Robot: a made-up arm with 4 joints.
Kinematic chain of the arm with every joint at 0, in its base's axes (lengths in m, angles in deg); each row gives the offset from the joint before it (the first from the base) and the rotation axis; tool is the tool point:
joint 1: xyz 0 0 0.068 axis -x
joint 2: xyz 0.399 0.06 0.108 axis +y
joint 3: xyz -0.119 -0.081 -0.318 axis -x
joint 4: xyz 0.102 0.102 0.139 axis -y
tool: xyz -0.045 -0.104 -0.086
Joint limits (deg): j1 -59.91..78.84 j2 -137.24..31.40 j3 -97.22..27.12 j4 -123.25..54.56
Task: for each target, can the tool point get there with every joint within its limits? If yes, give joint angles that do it. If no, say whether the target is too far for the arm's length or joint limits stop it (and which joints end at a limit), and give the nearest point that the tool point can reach.
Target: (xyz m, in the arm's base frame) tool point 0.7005 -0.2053 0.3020
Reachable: yes | joints 6.07 -124.34 -86.44 -107.85
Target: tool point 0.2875 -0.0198 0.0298
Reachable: yes | joints 41.07 0.87 11.28 -80.62
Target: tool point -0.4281 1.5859 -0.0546
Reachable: no: too far | nearest point 0.2429 0.1238 -0.0834 | short by 1.609 m
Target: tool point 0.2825 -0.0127 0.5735
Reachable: no: joint limits stop it (at a limit: joint 1, joint 2, joint 4) | nearest point 0.2305 -0.0867 0.2764 | short by 0.311 m
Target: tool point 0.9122 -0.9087 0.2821
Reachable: no: too far | nearest point 0.6825 -0.3909 0.1601 | short by 0.579 m
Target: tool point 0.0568 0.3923 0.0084
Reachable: no: joint limits stop it (at a limit: joint 1, joint 3) | nearest point 0.2086 0.1046 -0.0658 | short by 0.334 m
